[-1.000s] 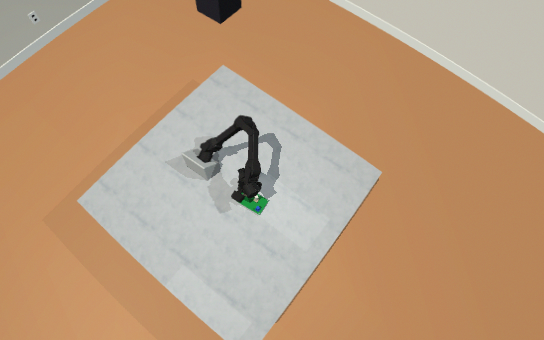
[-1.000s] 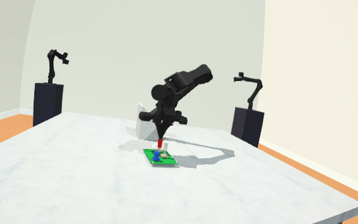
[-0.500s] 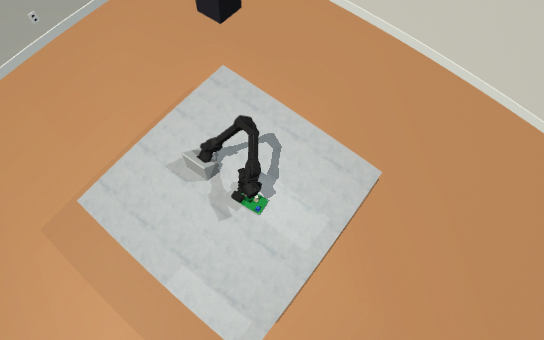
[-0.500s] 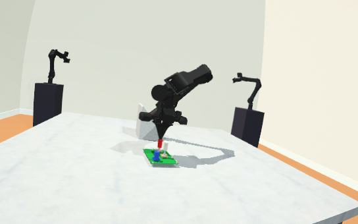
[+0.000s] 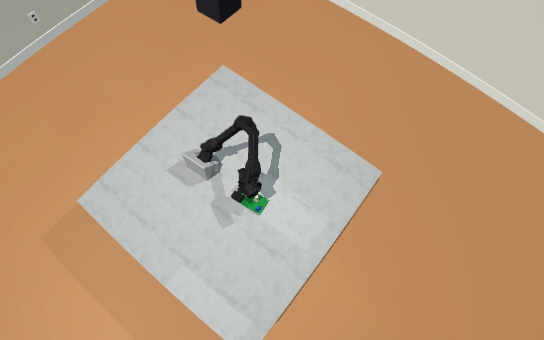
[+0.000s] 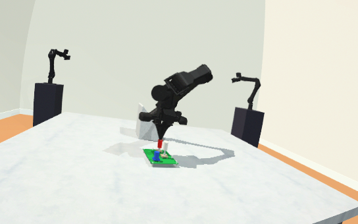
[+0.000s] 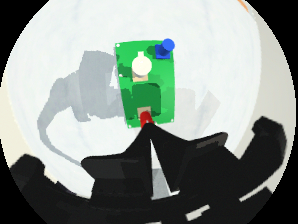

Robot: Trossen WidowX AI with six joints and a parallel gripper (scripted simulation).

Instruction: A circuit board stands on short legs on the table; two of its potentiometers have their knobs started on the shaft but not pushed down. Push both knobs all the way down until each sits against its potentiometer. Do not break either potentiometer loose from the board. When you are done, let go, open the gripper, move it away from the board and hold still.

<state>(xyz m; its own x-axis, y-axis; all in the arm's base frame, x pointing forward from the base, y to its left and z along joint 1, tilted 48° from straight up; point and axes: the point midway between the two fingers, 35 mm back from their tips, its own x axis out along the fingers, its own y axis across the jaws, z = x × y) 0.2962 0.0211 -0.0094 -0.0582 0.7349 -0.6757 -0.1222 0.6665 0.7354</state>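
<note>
Right now my gripper tip is 1 cm above the red knob.
</note>
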